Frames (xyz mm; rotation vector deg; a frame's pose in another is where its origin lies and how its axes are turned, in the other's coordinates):
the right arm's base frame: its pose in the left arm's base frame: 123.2 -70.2 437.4 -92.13 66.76 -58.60
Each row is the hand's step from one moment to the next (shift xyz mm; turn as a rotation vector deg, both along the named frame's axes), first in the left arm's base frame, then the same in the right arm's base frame.
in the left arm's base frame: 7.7 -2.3 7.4 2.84 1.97 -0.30
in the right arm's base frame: 4.8 -8.5 4.8 -1.31 -0.76 3.12
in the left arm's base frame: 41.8 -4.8 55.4 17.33 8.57 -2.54
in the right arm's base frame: 20.6 -62.2 23.2 -4.76 -3.34 18.61
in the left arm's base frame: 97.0 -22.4 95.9 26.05 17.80 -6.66
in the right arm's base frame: 54.8 -111.3 60.9 -12.25 -3.18 29.66
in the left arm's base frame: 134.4 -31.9 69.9 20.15 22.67 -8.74
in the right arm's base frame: 69.1 -94.0 101.7 -18.53 -0.60 25.55
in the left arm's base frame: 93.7 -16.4 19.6 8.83 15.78 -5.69
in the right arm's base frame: 39.0 -38.8 80.0 -14.00 0.48 12.77
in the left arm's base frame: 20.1 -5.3 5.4 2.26 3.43 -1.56
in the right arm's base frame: 10.2 -9.2 16.5 -3.01 0.33 3.19
